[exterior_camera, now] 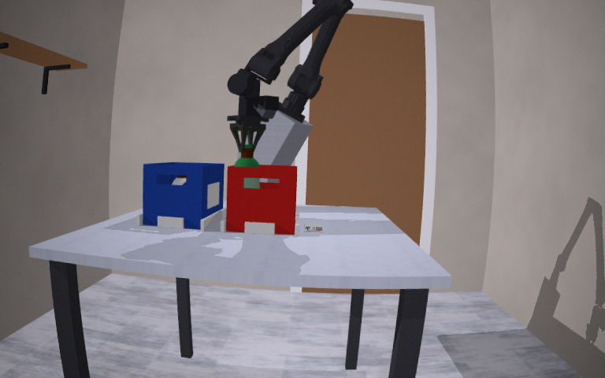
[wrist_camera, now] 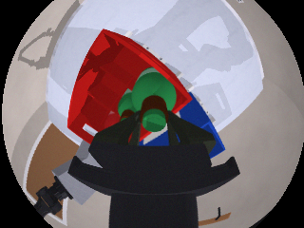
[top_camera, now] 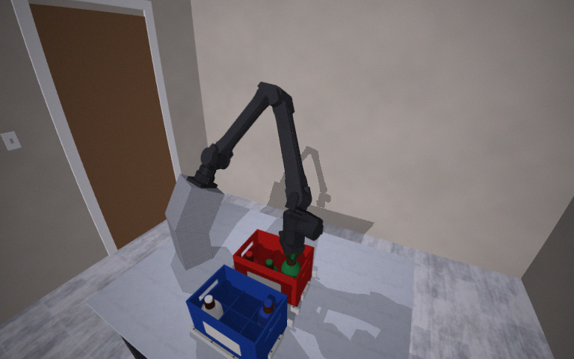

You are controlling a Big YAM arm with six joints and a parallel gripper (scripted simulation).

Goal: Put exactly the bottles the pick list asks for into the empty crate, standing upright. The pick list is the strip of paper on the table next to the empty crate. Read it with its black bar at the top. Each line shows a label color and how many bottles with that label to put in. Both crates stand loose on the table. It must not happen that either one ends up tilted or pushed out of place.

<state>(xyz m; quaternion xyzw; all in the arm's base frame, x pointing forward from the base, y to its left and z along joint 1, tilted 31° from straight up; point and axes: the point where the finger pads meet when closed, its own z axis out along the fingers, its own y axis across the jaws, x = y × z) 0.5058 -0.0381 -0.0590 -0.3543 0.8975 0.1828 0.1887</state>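
My gripper is now 140 mm above the red crate, 90 mm past it and 40 mm to the right of it. Also, from my hand: blue crate: 200 mm to the right, 140 mm below, 80 mm behind; then red-label bottle: 180 mm behind, 130 mm below, 10 mm to the right; then blue bottle: 160 mm to the right, 130 mm below.
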